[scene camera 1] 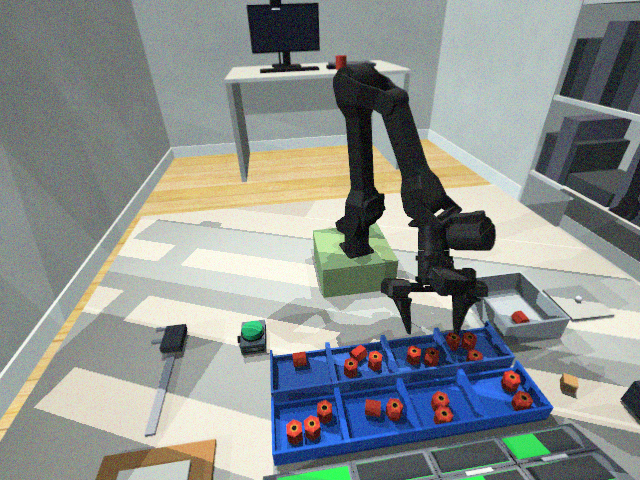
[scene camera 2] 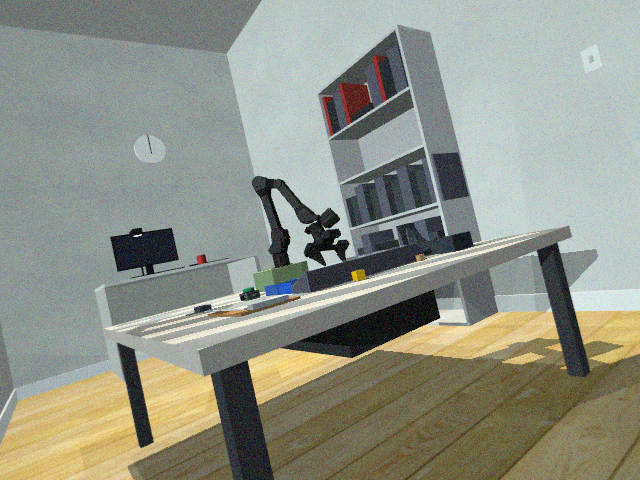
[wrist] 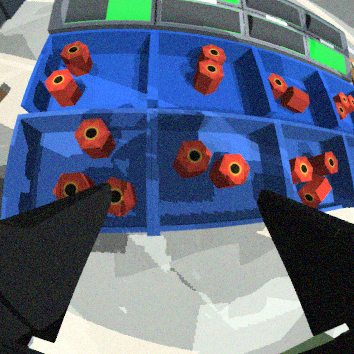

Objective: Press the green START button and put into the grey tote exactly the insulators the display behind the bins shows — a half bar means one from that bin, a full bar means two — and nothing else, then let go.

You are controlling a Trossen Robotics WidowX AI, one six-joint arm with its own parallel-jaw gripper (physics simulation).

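Frame: origin at the arm's base, x ahead, y left, z up, level; metres.
Where they show: gripper, fingertip midpoint: (scene camera 1: 432, 333) (wrist: 187, 194); arm's base at its link origin: (scene camera 1: 356, 248) (scene camera 2: 282, 266).
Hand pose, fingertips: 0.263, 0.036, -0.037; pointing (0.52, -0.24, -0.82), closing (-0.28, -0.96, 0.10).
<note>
Each offset is from my fingertips to the top centre of the thing, as dx, dy, dz. "*": to the spot under its first point.
My gripper (scene camera 1: 433, 332) (scene camera 2: 333, 261) (wrist: 187, 194) is open and empty, above the back edge of the blue bins (scene camera 1: 413, 439) (scene camera 2: 281, 287) (wrist: 153, 220), over their two right-hand back compartments in scene view 1. Red hexagonal insulators lie in all the bins, one to three in each; some stand, others lie on their sides. The grey tote @[-0.018, +0.212, +0.007] (scene camera 1: 537, 330) at the right holds one red insulator @[+0.011, +0.210, -0.017] (scene camera 1: 519, 316). The green START button @[-0.146, -0.315, -0.006] (scene camera 1: 252, 330) (scene camera 2: 248, 290) is left of the bins. The display (scene camera 1: 392, 467) (wrist: 200, 20) shows green bars, including a half bar (scene camera 1: 526, 445) (wrist: 327, 56); scene view 1 cuts off its lower part.
A green block (scene camera 1: 356, 268) carries the arm base. A black-headed tool @[* -0.195, -0.468, -0.027] (scene camera 1: 173, 338) lies at the left, a wooden frame @[* +0.055, -0.423, -0.040] (scene camera 1: 206, 459) at the front left. A small orange block @[+0.151, +0.175, -0.026] (scene camera 1: 569, 383) lies right of the bins, a knobbed white plate @[+0.009, +0.378, -0.039] (scene camera 1: 589, 308) beside the tote. A yellow block @[+0.293, -0.246, -0.019] (scene camera 2: 358, 274) stands behind the display.
</note>
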